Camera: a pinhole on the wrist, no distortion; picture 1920 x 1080 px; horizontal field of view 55.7 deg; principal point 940.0 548.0 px. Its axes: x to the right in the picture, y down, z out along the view. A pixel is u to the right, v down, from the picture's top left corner.
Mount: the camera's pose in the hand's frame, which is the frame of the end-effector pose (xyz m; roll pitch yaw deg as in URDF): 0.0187 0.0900 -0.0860 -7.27 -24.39 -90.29
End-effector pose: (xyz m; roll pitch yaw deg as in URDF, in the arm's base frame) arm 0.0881 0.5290 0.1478 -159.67 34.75 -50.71
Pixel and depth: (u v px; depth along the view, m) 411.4 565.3 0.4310
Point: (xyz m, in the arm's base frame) -0.2120 0.4705 -0.1991
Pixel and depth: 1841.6 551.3 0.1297
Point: 0.0306 0.5059 0.0591
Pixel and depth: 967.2 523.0 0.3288
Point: -0.0848 0.5314 -0.1118
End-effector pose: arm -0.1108 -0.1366 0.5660 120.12 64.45 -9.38
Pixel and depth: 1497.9 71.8 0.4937
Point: -0.2769 -0.5748 0.5737
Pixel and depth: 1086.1 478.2 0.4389
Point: -0.1142 -0.5440 0.5316
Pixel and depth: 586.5 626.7 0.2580
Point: 0.0082 -0.3883 0.5717
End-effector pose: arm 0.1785 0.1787 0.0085 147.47 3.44 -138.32
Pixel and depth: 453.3 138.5 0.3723
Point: -0.0770 0.4902 0.0067
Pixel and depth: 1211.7 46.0 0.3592
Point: 0.0034 0.4374 -0.1145
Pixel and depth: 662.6 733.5 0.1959
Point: -0.0083 0.2889 0.0458
